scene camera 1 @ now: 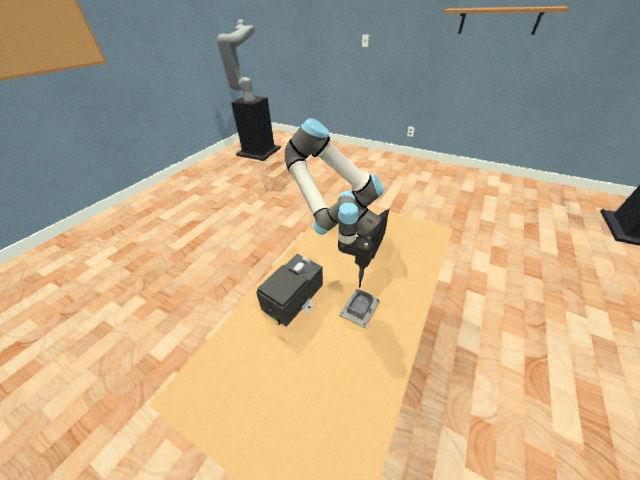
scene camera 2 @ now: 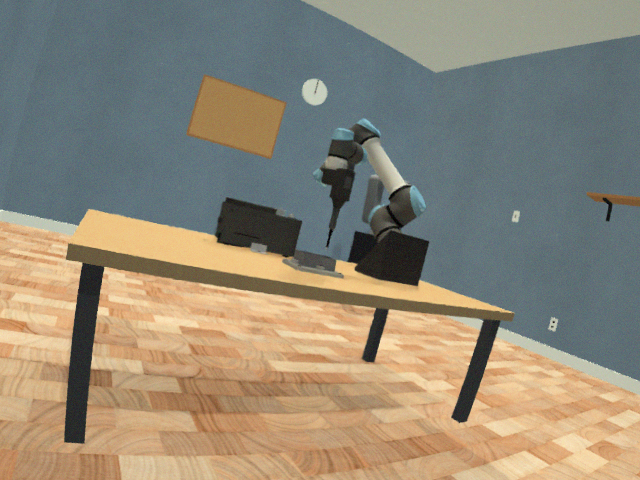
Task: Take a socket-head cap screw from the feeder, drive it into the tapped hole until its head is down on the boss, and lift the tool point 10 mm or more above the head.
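The black screwdriver (scene camera 1: 360, 285) (scene camera 2: 327, 245) points down, its bit tip a short distance above the far edge of the grey part in scene camera 1 and just above its right end in scene camera 2. A gap shows below the tip in scene camera 2. Whether a screw sits on the tip is too small to tell. The grey part (scene camera 1: 358, 305) (scene camera 2: 312, 259), with a raised rim and a hollow middle, lies flat on the table. The tapped hole and boss cannot be made out. The black box-shaped feeder (scene camera 1: 289, 286) (scene camera 2: 258, 227) stands beside it; no screw can be made out there.
The tan table (scene camera 1: 289, 392) (scene camera 2: 170, 253) bears everything. A small light bracket (scene camera 1: 307, 305) (scene camera 2: 258, 248) sticks out at the feeder's side facing the grey part. The arm's black wedge-shaped base (scene camera 1: 383, 227) (scene camera 2: 398, 258) stands behind the grey part in scene camera 1.
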